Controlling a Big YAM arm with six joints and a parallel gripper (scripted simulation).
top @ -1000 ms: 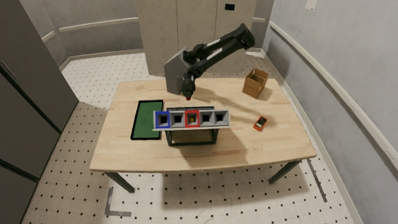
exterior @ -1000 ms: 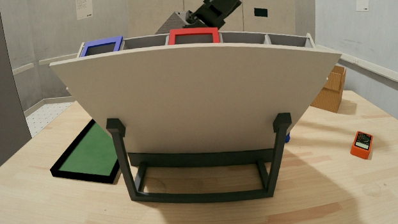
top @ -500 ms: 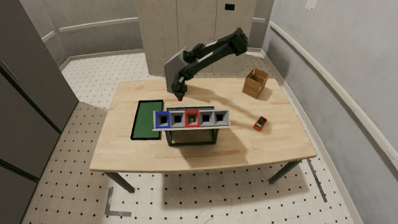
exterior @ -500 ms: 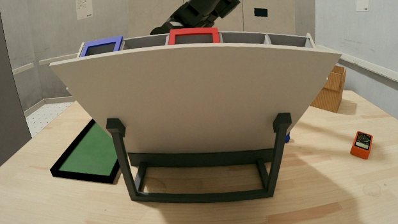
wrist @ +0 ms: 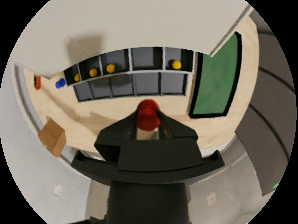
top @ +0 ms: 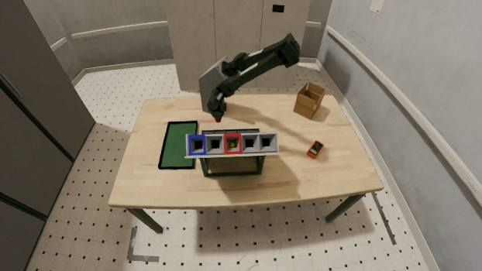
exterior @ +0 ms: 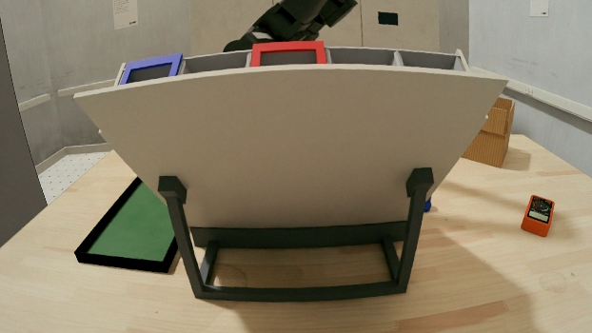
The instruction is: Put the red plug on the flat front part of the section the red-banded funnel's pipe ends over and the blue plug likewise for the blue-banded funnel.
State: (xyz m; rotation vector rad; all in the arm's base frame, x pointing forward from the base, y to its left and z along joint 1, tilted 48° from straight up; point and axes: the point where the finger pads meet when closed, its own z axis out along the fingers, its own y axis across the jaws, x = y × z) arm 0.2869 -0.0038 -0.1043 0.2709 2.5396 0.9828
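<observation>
Now: hand 330 mm to the right of the blue plug, 130 mm above it and 70 mm short of it. Also, from my hand: red plug 10 mm below; then pale cover 190 mm ahead, 70 mm to the left, 60 mm above; then green tray 260 mm to the right, 140 mm below, 70 mm ahead.
</observation>
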